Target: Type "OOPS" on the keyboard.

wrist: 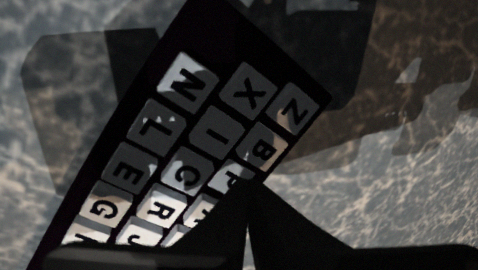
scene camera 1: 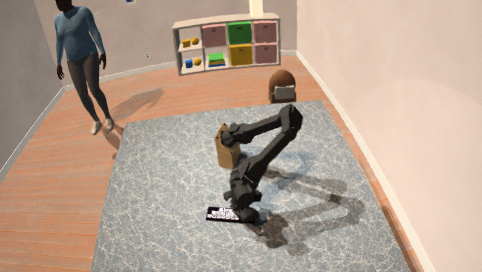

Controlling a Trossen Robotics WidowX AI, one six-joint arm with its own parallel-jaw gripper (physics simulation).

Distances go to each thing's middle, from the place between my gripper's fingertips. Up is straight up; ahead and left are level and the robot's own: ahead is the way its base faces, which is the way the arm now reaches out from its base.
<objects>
My gripper is now 10 mm past the P key (wrist: pixel 230 171).
</objects>
